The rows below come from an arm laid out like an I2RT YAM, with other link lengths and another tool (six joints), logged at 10 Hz.
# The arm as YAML. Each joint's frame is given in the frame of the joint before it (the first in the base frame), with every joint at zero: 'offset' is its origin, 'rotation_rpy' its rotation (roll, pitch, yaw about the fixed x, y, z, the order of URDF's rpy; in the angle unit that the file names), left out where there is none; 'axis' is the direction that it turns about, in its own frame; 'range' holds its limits. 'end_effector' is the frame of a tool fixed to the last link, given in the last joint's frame.
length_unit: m
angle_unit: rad
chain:
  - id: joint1
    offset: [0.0, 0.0, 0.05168]
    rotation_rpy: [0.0, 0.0, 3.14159]
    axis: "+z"
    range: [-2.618, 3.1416]
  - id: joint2
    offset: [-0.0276, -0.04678, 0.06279]
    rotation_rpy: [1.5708, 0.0, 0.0]
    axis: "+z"
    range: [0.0, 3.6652]
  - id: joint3
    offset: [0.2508, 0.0, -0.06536]
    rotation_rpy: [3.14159, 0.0, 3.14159]
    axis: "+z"
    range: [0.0, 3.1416]
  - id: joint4
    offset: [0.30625, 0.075, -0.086]
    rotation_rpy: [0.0, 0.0, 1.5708]
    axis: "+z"
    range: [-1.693, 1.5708]
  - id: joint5
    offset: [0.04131, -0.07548, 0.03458]
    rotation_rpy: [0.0, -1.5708, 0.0]
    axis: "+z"
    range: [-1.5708, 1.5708]
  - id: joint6
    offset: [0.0, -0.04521, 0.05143]
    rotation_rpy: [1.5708, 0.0, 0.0]
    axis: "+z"
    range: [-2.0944, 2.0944]
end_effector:
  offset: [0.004, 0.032, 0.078]
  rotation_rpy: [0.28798, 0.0, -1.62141]
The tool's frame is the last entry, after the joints.
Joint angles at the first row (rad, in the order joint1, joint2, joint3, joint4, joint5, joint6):
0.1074 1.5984 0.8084 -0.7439 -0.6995 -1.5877
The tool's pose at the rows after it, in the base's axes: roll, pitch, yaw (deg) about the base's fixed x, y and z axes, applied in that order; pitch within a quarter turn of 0, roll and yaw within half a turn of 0; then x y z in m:
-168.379 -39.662 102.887 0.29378 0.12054 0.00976
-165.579 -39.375 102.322 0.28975 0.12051 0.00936
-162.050 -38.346 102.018 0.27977 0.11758 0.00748
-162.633 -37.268 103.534 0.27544 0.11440 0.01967
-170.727 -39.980 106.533 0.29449 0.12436 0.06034
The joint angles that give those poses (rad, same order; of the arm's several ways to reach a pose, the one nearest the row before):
0.1104 1.6152 0.8252 -0.7654 -0.6965 -1.5983
0.1150 1.6367 0.8467 -0.8160 -0.6873 -1.6198
0.1181 1.6490 0.8529 -0.8788 -0.6628 -1.6565
0.1166 1.6018 0.8513 -0.9296 -0.6427 -1.6813
0.1181 1.5144 0.9017 -0.9372 -0.7070 -1.6370

